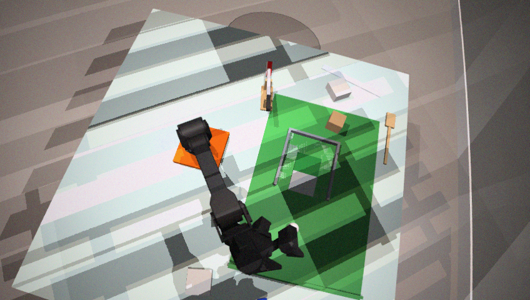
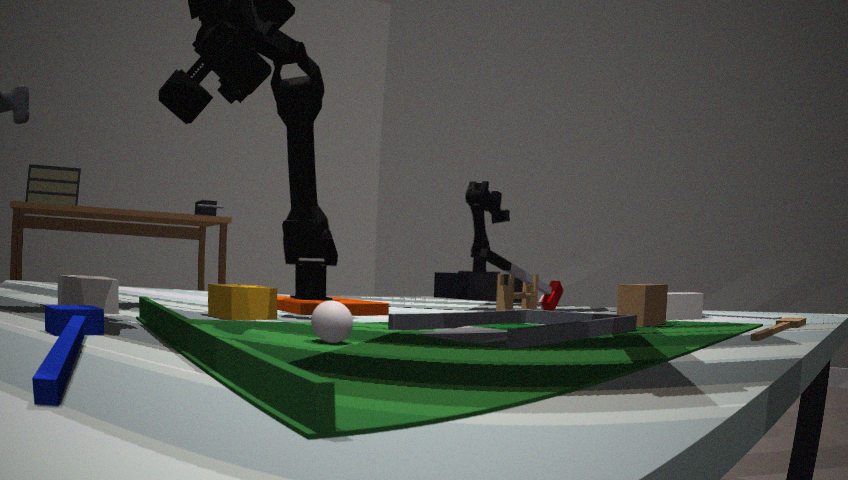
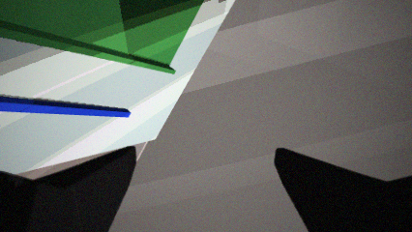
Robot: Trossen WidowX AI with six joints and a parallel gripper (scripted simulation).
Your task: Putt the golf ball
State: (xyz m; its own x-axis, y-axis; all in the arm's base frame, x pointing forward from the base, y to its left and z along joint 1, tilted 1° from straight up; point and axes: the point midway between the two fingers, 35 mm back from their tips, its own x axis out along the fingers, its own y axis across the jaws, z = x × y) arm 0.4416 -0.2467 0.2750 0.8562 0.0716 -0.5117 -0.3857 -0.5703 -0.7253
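The wooden stand lies 590 mm to the left of my gripper tip, 320 mm behind it and 240 mm below it. Round my gripper tip: blue putter 260 mm below, 140 mm to the right, 130 mm ahead; then white golf ball 250 mm below, 130 mm to the left; then yellow block 260 mm below, 260 mm behind, 80 mm to the left.
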